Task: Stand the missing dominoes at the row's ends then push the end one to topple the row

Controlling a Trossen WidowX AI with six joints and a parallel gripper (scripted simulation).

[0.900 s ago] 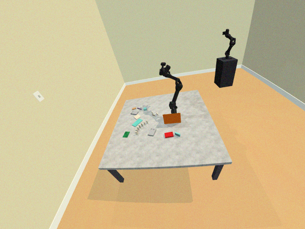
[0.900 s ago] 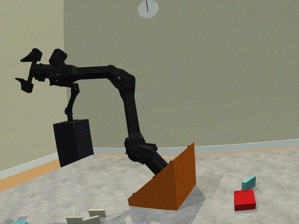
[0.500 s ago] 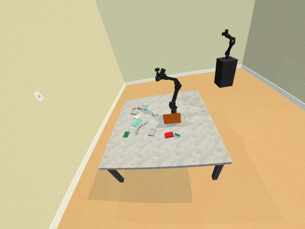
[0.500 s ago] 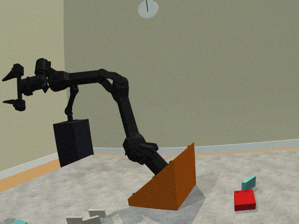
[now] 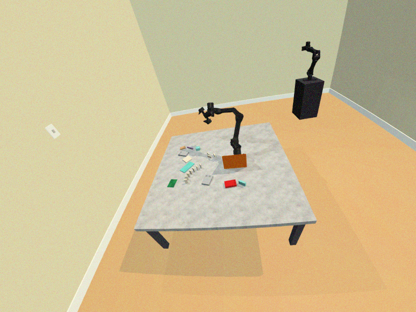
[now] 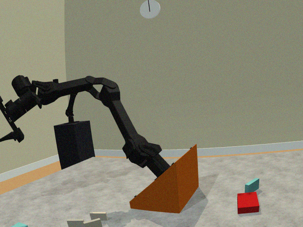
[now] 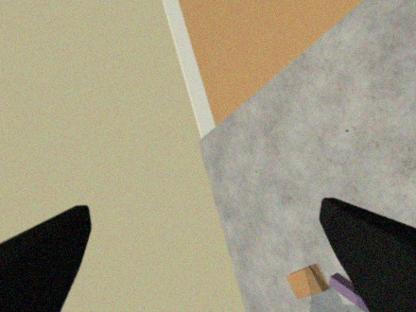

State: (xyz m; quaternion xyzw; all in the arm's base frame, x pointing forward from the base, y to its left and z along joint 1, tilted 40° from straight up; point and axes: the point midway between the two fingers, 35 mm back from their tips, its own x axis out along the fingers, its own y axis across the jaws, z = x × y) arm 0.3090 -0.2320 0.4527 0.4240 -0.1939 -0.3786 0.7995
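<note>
My gripper tip is now 90 mm short of the teal cube, 190 mm to the right of it and 270 mm above it. From my gripper tip the other things lie so: orange block 280 mm ahead, 120 mm to the left, 280 mm below; then purple bar 190 mm ahead, 140 mm to the left, 280 mm below; then cream tile 210 mm ahead, 340 mm to the left, 280 mm below.
</note>
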